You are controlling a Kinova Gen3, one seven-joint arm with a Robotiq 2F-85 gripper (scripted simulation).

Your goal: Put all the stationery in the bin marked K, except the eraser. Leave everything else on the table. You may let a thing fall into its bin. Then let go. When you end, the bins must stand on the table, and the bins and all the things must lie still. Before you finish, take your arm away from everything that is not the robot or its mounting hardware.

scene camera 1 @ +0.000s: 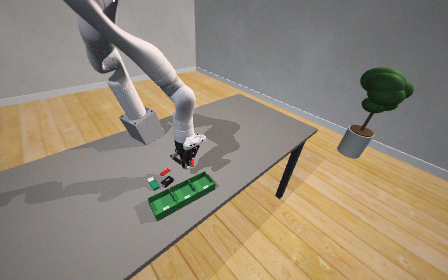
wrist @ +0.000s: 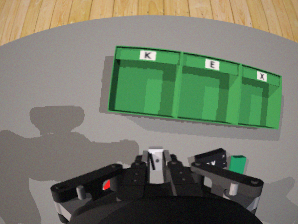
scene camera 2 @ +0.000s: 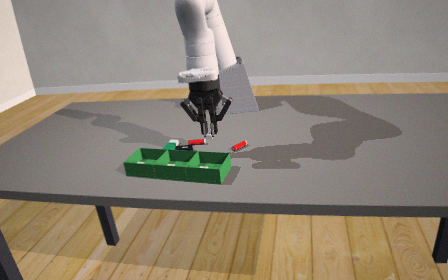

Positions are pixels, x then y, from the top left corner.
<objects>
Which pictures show the green bin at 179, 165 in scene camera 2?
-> Scene camera 1, the wrist view and scene camera 2: all of them.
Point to a green bin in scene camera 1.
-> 176, 197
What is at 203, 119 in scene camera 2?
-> My gripper.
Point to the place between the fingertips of my gripper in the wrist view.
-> At 155, 158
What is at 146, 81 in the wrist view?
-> A green bin.
</objects>
